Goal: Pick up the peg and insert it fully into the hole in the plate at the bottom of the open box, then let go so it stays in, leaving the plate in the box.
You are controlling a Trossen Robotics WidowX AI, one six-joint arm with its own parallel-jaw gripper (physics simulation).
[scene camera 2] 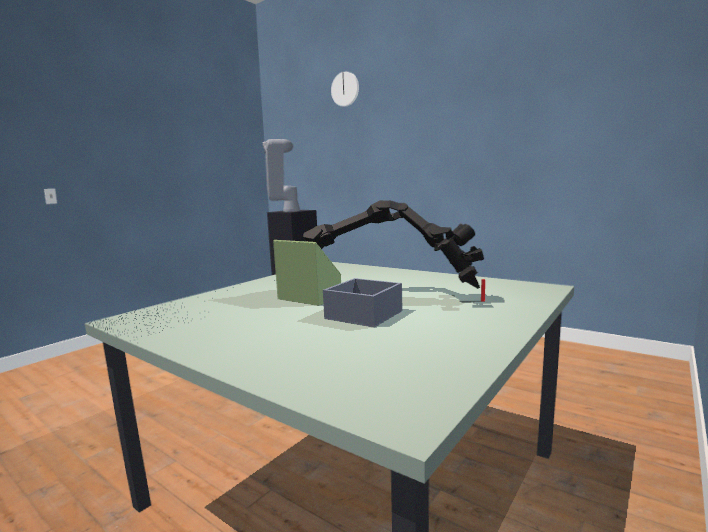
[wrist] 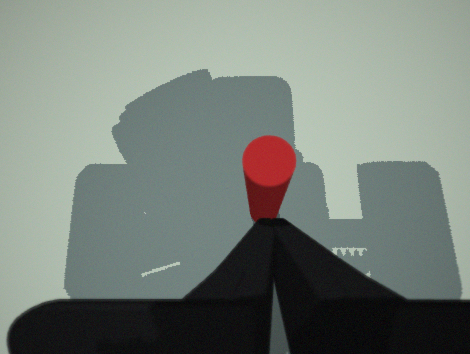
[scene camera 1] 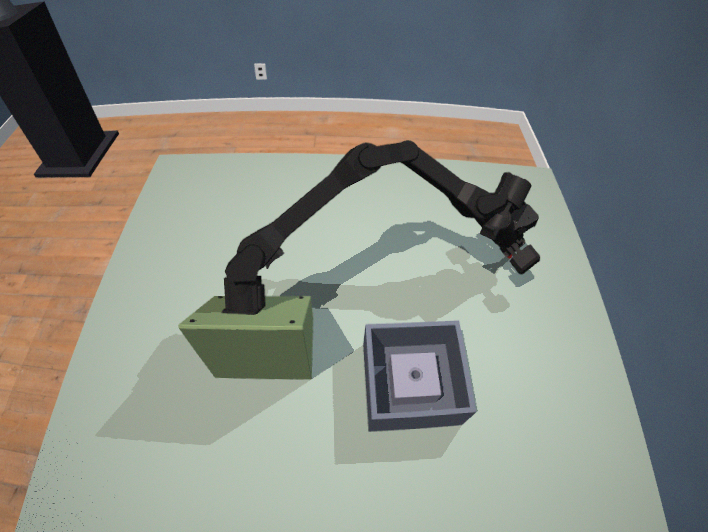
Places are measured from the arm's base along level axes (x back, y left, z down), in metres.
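Where they show: gripper, between the fingertips: (scene camera 2: 479, 288) (wrist: 270, 230) (scene camera 1: 511, 247); arm's base, origin of its link: (scene camera 2: 305, 256) (scene camera 1: 244, 309).
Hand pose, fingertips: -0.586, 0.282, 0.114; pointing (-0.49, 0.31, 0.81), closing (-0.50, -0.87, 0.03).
Observation:
Each offset is from my fingertips to the top centre of the thing, as dx, dy, dz. Level surfaces: height alone.
The red peg {-0.012, +0.008, -0.031} (scene camera 2: 483, 290) (wrist: 269, 161) stands upright on the table, and a small bit of the peg (scene camera 1: 509, 256) shows beside the gripper in scene camera 1. My gripper (scene camera 2: 477, 286) (wrist: 270, 230) is shut with nothing between its fingers. Its tilted fingertips are right beside the peg's side, on the arm-base side; in the wrist view they cover the peg's lower end. Whether they touch it I cannot tell. The pale plate {+0.257, -0.346, -0.012} (scene camera 1: 404, 389) with a round hole at its middle lies at the bottom of the open grey box {+0.257, -0.346, -0.049} (scene camera 1: 420, 423) (scene camera 2: 349, 306). The plate is hidden in scene camera 2.
The arm's green base block (scene camera 1: 257, 354) (scene camera 2: 297, 271) stands left of the box. The box's raised walls surround the plate. The table {dz +0.049} (scene camera 1: 515, 457) (scene camera 2: 372, 371) has its right edge beyond the peg. A dark pedestal (scene camera 1: 51, 91) (scene camera 2: 291, 225) stands on the floor behind.

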